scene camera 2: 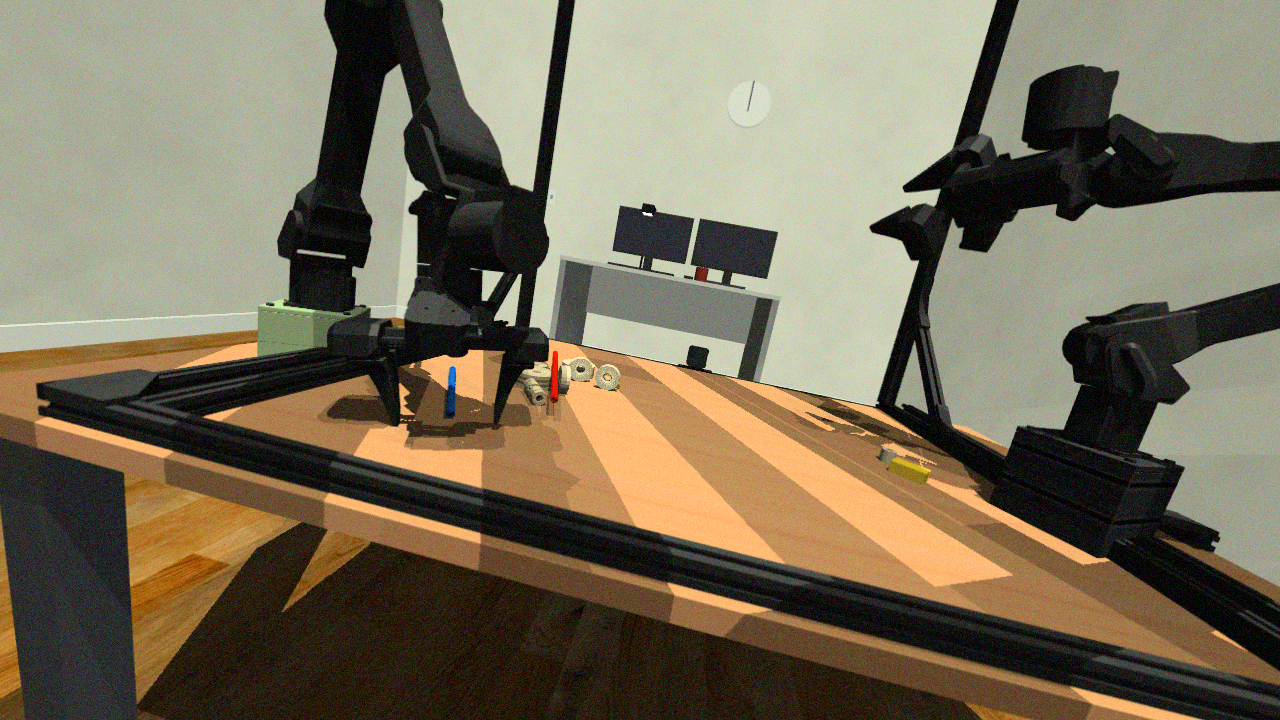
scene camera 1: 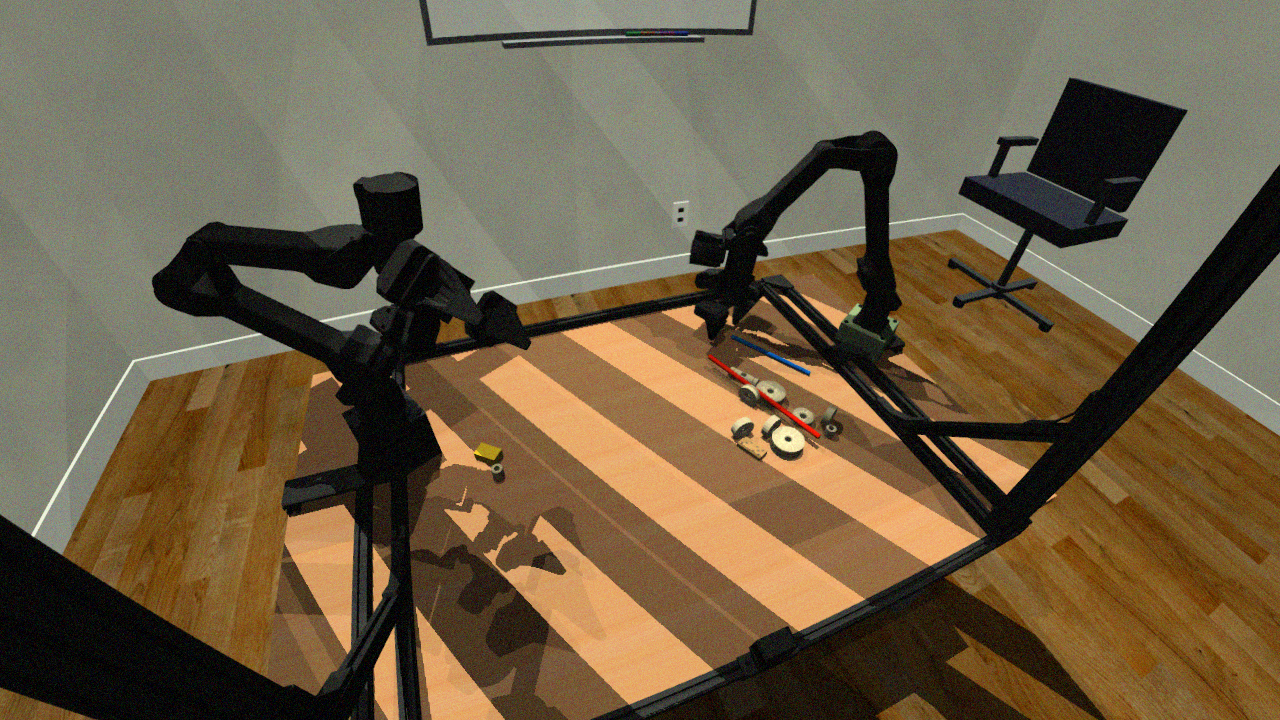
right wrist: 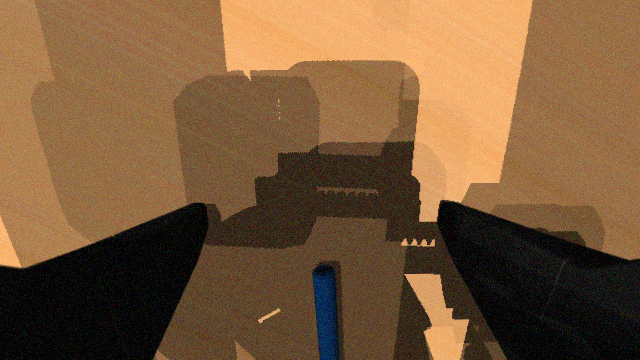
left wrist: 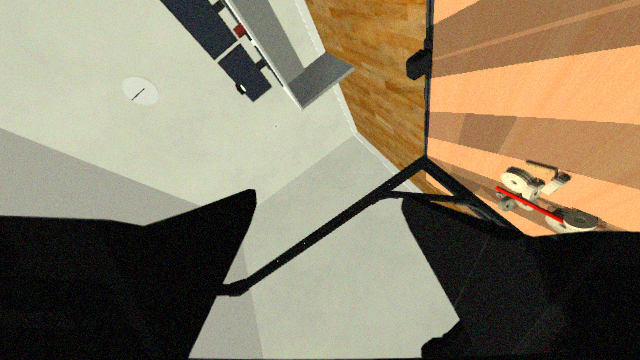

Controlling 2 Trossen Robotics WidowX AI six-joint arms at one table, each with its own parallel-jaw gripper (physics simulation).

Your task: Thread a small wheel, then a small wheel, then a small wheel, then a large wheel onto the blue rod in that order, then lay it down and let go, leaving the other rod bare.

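Where they show: left gripper, fingertip midpoint: [scene camera 2: 887,208] [scene camera 1: 506,334] [left wrist: 330,199]; right gripper, fingertip midpoint: [scene camera 2: 447,423] [scene camera 1: 722,331] [right wrist: 324,213]; left arm's base, link origin: [scene camera 2: 1096,445] [scene camera 1: 383,413]; right arm's base, link origin: [scene camera 2: 320,306] [scene camera 1: 870,321].
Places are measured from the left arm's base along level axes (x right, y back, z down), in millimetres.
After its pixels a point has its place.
The blue rod [scene camera 1: 771,355] @(x 331, y -657, z 93 mm) [scene camera 2: 450,394] @(x 286, y -659, z 90 mm) [right wrist: 326,320] @(x 254, y -656, z 90 mm) lies bare on the table. My right gripper [scene camera 1: 725,330] @(x 207, y -655, z 96 mm) [scene camera 2: 446,424] @(x 207, y -655, z 96 mm) [right wrist: 324,213] @(x 207, y -655, z 96 mm) is open, pointing down low over the table near one rod end, which shows centred between the fingers in the right wrist view. The red rod [scene camera 1: 778,405] @(x 423, y -517, z 70 mm) [scene camera 2: 554,376] @(x 336, y -532, z 70 mm) [left wrist: 530,204] @(x 439, y -512, z 72 mm) is bare and lies among cream wheels. A large wheel [scene camera 1: 780,433] @(x 457, y -470, z 79 mm) and small wheels, such as one small wheel [scene camera 1: 742,427] @(x 403, y -428, z 70 mm), lie loose around it; some overlap in view, so their sizes are unclear. My left gripper [scene camera 1: 503,333] @(x 270, y -96, z -251 mm) [scene camera 2: 888,208] @(x 270, y -96, z -251 mm) [left wrist: 330,199] @(x 270, y -96, z -251 mm) is open and empty, raised high.
A yellow block [scene camera 1: 487,452] @(x 119, y -100, z 85 mm) [scene camera 2: 909,469] @(x 110, y -113, z 87 mm) and a small round piece [scene camera 1: 497,470] @(x 163, y -90, z 82 mm) [scene camera 2: 887,454] @(x 153, y -100, z 87 mm) lie near the left arm's base. A flat tan piece [scene camera 1: 752,448] @(x 435, y -418, z 91 mm) lies by the wheels. A black frame rail [scene camera 1: 572,320] @(x -45, y -439, z 79 mm) [scene camera 2: 572,510] @(x 21, y -563, z 79 mm) runs along the table edge.
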